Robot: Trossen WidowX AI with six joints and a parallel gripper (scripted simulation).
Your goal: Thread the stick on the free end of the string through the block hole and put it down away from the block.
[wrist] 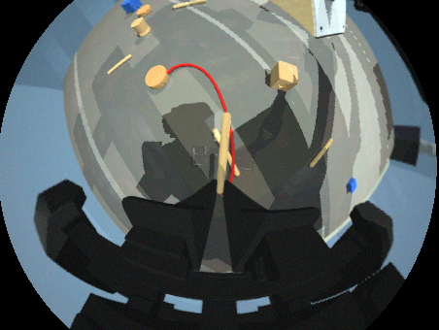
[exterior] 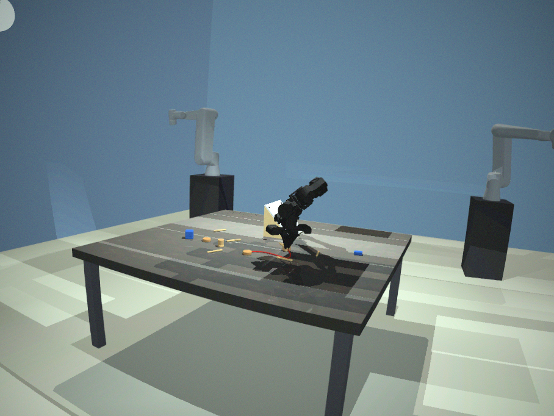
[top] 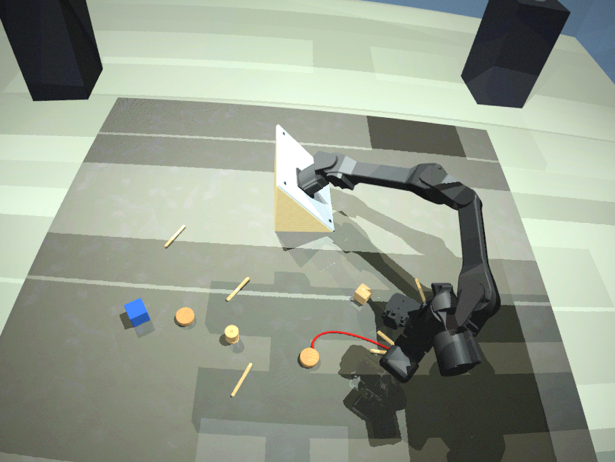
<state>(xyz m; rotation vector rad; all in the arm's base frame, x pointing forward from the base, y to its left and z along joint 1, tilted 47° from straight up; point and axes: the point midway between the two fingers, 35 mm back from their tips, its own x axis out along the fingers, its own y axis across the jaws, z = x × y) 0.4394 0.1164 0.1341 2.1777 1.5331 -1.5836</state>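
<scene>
My gripper tip is now 50 mm above the wooden stick and 20 mm past it. The rest, counted from my gripper tip: blue cube: 550 mm to the right, 120 mm behind, 40 mm below; then wooden block: 160 mm behind, 50 mm to the right, 40 mm below; then short wooden cylinder: 350 mm to the right, 70 mm behind, 40 mm below.
</scene>
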